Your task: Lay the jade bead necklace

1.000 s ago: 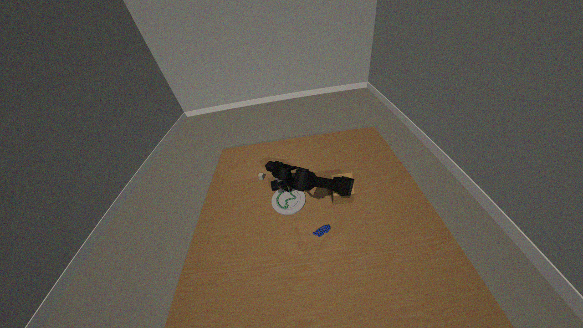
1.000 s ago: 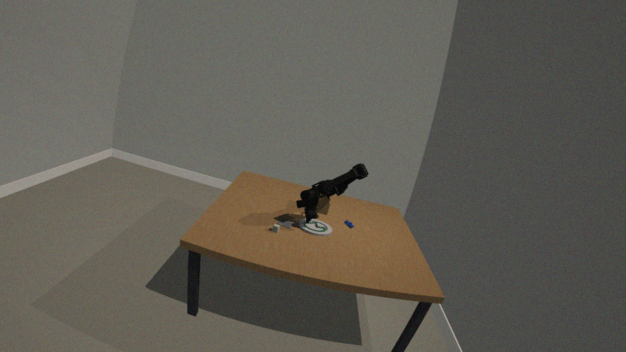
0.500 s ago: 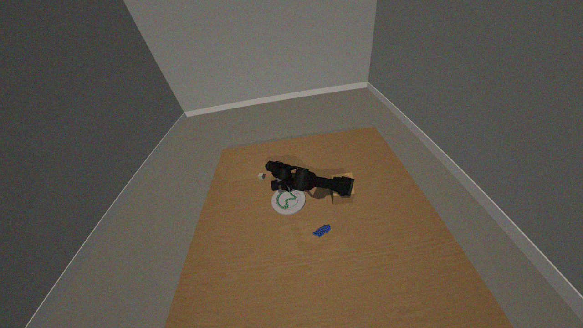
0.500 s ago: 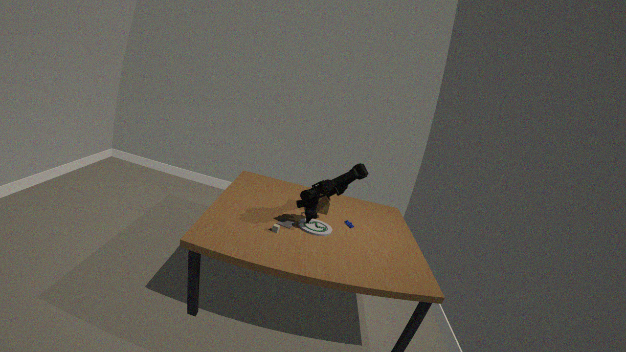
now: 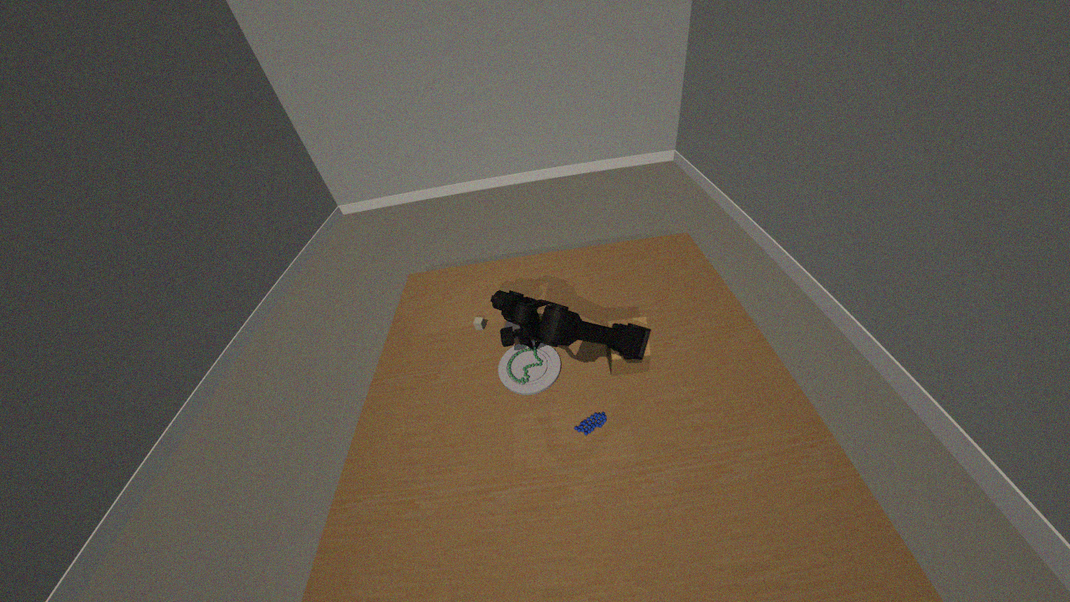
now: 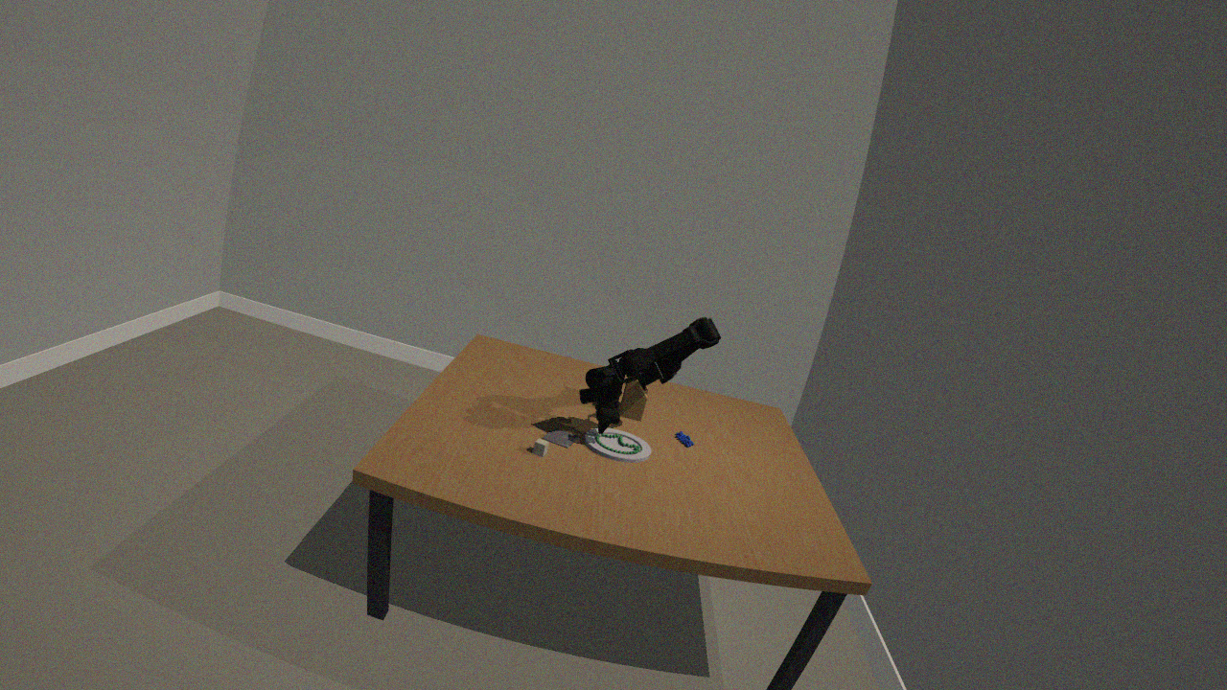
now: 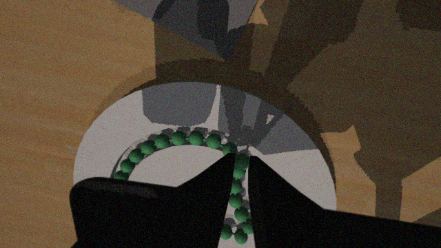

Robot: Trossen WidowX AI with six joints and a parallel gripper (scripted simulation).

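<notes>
The round bead board lies 2 cm ahead of my gripper tip, 6 cm to the left of it and 1 cm below it. Round my gripper tip: pale block (20 cm ahead, 14 cm to the right); flat grey plate (6 cm ahead, 10 cm to the right, 2 cm below).
</notes>
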